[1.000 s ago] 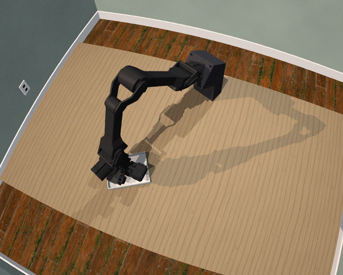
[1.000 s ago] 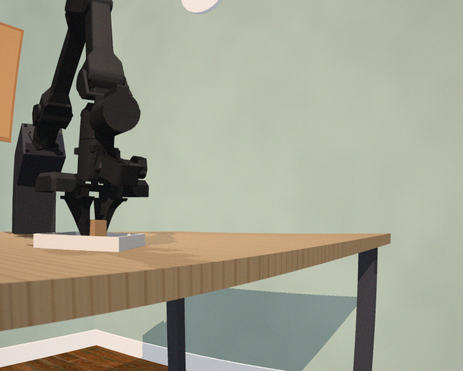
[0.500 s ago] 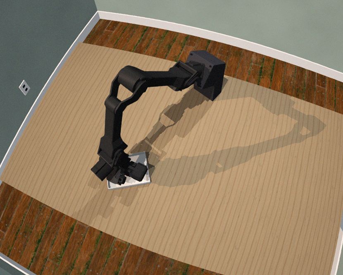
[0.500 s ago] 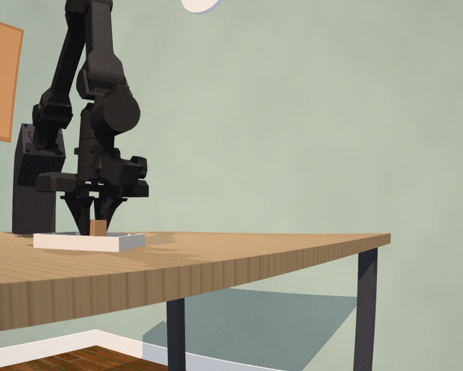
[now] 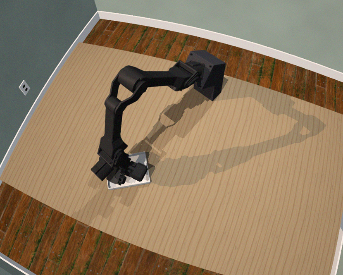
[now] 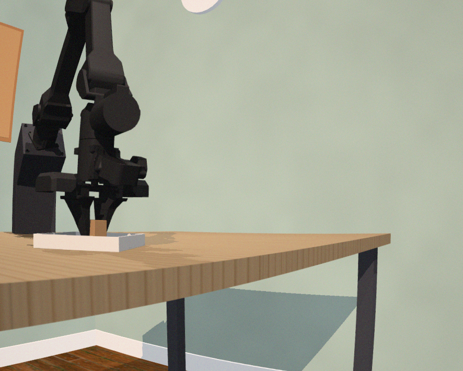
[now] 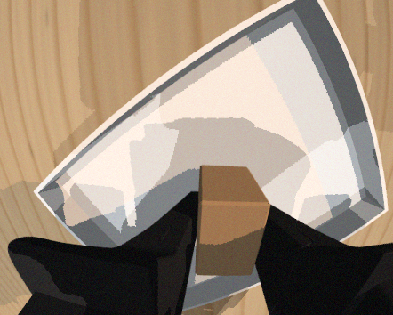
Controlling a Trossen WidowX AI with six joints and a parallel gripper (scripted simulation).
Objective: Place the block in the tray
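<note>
Right now the wooden block is 20 mm below my hand. From my hand the other things lie so: white tray 40 mm below.
</note>
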